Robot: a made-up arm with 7 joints.
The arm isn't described. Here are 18 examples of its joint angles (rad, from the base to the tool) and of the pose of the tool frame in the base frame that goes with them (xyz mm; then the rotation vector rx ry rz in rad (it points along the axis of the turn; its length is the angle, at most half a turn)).
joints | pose
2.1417 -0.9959 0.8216 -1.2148 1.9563 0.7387 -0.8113 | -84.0 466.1 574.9 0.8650 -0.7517 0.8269
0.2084 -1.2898 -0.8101 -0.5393 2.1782 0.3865 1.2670 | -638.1 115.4 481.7 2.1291 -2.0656 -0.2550
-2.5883 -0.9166 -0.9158 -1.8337 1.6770 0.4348 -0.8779 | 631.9 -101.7 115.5 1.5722 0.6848 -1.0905
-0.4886 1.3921 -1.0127 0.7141 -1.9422 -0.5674 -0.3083 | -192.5 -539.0 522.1 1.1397 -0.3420 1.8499
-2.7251 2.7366 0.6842 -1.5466 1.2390 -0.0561 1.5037 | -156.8 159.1 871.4 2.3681 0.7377 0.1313
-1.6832 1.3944 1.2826 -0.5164 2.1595 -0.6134 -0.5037 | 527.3 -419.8 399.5 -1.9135 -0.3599 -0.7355
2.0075 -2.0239 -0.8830 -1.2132 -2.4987 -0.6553 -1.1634 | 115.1 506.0 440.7 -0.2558 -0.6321 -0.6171
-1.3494 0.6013 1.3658 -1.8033 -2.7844 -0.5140 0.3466 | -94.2 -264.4 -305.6 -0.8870 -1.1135 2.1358
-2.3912 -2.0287 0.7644 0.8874 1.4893 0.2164 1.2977 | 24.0 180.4 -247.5 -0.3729 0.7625 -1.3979
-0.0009 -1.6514 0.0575 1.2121 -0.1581 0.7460 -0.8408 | -388.9 303.8 400.8 0.0452 2.2499 0.9050
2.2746 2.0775 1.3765 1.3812 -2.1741 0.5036 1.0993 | -547.8 -168.0 128.9 0.1995 -1.6865 1.6568
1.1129 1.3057 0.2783 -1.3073 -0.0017 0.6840 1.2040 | -649.0 -530.8 174.8 -1.9231 1.6979 0.0118
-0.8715 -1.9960 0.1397 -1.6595 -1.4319 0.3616 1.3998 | 191.2 315.4 0.8 -1.5816 -1.7037 0.1659
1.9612 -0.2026 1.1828 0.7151 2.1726 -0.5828 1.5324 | -309.8 -281.3 980.7 -0.3394 2.4872 1.0475
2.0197 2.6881 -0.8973 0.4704 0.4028 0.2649 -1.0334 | -125.1 -331.9 -114.2 1.6113 1.2751 -2.1107
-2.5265 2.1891 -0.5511 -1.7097 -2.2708 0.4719 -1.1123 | -179.7 72.0 818.3 1.1694 1.6720 0.1519
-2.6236 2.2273 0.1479 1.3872 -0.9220 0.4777 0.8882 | -496.3 -209.5 530.4 1.2218 -1.2579 1.8977
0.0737 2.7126 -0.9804 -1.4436 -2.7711 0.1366 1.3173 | 267.2 125.6 -47.7 0.4937 1.5514 -1.1374
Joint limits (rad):
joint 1: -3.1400..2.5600
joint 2: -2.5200..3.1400
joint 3: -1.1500..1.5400
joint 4: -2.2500..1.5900
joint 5: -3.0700..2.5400
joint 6: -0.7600..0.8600
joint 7: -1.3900..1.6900
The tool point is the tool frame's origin. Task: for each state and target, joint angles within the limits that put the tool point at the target. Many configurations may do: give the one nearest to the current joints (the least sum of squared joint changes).
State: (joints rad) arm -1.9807 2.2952 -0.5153 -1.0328 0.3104 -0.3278 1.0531
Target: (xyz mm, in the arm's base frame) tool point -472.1 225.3 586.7
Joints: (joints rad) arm -2.1902 2.6920 -0.8269 -0.7111 0.5828 0.1903 1.0884
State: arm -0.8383 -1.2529 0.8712 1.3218 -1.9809 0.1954 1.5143
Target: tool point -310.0 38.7 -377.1
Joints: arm -0.9990 -1.4380 1.0158 1.1694 -1.9077 0.1726 1.5532
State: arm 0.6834 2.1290 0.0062 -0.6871 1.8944 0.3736 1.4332
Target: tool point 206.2 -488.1 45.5
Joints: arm 0.5361 1.7448 -0.2902 -0.3982 1.8208 0.4436 1.4020
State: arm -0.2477 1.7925 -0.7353 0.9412 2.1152 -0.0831 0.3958
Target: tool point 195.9 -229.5 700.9
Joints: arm -0.5243 2.1393 -0.3397 0.3934 1.9319 -0.5200 0.4727
